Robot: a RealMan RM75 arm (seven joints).
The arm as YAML. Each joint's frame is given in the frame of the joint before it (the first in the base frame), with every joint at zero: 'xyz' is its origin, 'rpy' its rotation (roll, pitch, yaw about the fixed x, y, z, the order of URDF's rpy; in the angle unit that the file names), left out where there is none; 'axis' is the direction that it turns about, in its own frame. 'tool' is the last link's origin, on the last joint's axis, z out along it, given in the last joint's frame.
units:
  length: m
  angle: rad
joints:
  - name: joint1
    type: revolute
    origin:
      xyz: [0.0, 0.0, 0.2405]
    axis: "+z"
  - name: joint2
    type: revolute
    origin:
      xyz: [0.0, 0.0, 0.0]
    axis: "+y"
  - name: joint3
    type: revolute
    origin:
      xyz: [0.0, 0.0, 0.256]
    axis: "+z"
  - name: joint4
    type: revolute
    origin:
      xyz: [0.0, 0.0, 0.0]
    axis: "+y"
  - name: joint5
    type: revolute
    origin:
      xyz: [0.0, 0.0, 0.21]
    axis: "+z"
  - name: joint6
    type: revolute
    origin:
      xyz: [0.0, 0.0, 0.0]
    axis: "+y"
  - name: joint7
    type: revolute
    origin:
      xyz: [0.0, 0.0, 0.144]
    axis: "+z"
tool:
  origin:
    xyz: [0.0, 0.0, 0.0]
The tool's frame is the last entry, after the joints.
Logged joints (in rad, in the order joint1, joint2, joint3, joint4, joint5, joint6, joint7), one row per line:
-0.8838, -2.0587, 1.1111, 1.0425, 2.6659, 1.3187, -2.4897
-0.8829, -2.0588, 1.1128, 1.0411, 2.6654, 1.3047, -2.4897
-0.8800, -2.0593, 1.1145, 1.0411, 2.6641, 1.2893, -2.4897
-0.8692, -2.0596, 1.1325, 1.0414, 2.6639, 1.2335, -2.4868
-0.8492, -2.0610, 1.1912, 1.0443, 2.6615, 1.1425, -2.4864
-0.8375, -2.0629, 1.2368, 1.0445, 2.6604, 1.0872, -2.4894
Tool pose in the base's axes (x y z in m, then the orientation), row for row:
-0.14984, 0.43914, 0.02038, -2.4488, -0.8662, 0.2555
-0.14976, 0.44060, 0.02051, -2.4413, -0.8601, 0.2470
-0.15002, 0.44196, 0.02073, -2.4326, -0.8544, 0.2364
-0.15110, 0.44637, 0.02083, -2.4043, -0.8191, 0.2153
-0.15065, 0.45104, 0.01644, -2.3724, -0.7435, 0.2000
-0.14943, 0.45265, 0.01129, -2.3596, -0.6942, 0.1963
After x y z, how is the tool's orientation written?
As a rotation vector, in radians.
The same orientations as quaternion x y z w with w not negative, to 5 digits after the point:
-0.90529, -0.32022, 0.09445, 0.26267
-0.90471, -0.31874, 0.09153, 0.26743
-0.90393, -0.31749, 0.08784, 0.27275
-0.90211, -0.30733, 0.08078, 0.29193
-0.90177, -0.28261, 0.07602, 0.31807
-0.90248, -0.26551, 0.07508, 0.33074

